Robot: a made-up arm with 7 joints.
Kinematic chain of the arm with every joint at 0, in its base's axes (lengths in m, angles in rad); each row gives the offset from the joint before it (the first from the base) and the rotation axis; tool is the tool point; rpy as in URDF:
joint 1: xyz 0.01 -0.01 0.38 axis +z
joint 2: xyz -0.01 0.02 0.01 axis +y
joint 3: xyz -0.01 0 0.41 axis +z
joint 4: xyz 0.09 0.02 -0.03 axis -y
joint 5: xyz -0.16 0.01 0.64 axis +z
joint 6: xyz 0 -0.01 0 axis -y
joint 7: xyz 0.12 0 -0.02 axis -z
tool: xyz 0 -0.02 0 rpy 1.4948 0.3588 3.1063
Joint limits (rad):
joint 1: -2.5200..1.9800
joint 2: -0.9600..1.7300
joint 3: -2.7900..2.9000
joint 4: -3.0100..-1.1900
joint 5: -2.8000..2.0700
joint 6: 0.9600..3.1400
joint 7: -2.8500..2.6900
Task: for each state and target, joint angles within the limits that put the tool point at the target. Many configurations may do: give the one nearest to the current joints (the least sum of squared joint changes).
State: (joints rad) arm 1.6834 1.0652 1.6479 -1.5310 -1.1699 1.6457 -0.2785
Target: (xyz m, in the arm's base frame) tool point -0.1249 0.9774 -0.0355
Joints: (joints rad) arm 1.0197 1.4992 0.8974 -1.3120 -1.1631 1.5570 -0.2790
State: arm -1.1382 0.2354 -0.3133 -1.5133 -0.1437 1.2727 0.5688
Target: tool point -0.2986 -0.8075 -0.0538
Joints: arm -1.5753 1.1141 -0.3982 -1.5403 -0.1609 1.4111 0.5233
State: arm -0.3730 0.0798 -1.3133 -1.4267 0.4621 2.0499 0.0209
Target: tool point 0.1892 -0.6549 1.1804
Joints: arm -0.2070 -0.2546 -0.8539 -1.4010 0.4785 2.0610 0.0801
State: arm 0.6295 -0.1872 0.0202 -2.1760 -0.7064 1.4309 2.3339
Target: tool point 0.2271 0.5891 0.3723
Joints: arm 0.9048 -0.1929 0.2728 -2.4974 -0.6818 1.3854 2.3344
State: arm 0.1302 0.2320 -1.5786 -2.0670 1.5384 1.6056 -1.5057
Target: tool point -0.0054 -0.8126 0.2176
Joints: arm -0.4127 0.8153 -1.1944 -2.1019 1.5562 1.5783 -1.5204
